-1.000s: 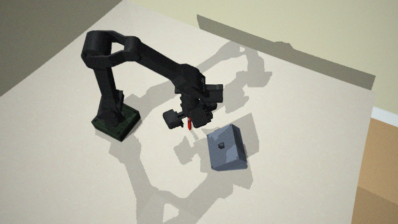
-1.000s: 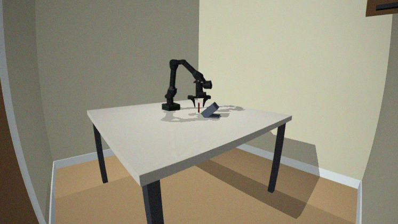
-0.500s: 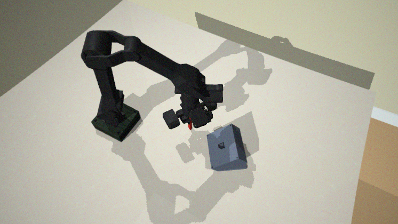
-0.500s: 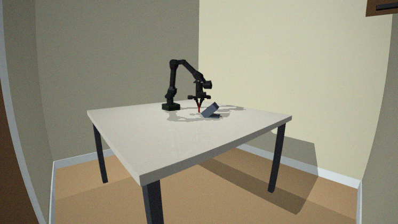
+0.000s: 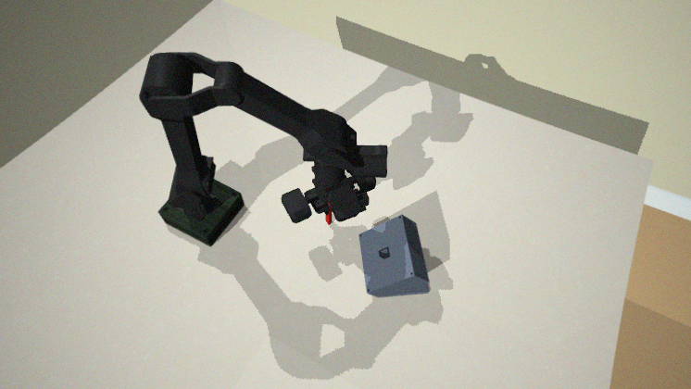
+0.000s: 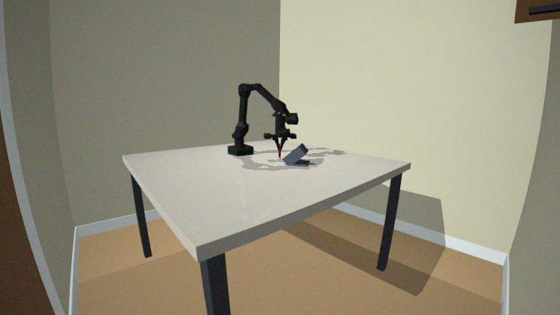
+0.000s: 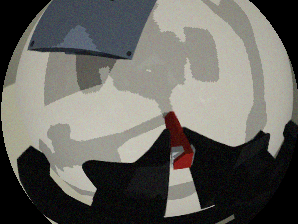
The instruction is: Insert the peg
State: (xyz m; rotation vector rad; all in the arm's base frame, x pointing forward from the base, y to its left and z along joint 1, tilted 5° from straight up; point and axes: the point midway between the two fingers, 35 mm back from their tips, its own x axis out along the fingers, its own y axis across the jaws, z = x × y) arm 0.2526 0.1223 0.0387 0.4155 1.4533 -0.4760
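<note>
The sloped panel is 160 mm ahead of my gripper tip and 30 mm to the right of it. The rest, counted from my gripper tip: red peg (20 mm above).
</note>
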